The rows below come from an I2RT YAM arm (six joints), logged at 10 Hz.
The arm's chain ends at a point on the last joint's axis. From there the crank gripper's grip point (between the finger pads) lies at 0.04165 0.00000 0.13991 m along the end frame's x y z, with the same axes.
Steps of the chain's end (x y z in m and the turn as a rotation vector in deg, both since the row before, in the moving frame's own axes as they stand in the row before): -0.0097 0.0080 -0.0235 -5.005 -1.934 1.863; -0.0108 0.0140 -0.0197 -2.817 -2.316 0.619; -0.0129 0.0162 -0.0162 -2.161 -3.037 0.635; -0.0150 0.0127 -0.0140 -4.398 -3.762 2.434; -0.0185 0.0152 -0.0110 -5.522 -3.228 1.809; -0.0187 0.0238 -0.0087 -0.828 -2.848 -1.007; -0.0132 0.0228 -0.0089 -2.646 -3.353 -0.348; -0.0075 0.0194 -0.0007 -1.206 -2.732 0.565; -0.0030 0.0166 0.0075 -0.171 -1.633 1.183; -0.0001 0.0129 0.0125 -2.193 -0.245 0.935
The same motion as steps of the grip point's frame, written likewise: -0.0147 0.0215 -0.0228 -5.005 -1.934 1.863; -0.0165 0.0213 -0.0183 -2.817 -2.316 0.619; -0.0204 0.0219 -0.0143 -2.161 -3.037 0.635; -0.0245 0.0251 -0.0121 -4.398 -3.762 2.434; -0.0267 0.0300 -0.0096 -5.522 -3.228 1.809; -0.0257 0.0252 -0.0068 -0.828 -2.848 -1.007; -0.0214 0.0291 -0.0068 -2.646 -3.353 -0.348; -0.0142 0.0227 0.0011 -1.206 -2.732 0.565; -0.0070 0.0178 0.0086 -0.171 -1.633 1.183; -0.0007 0.0189 0.0126 -2.193 -0.245 0.935
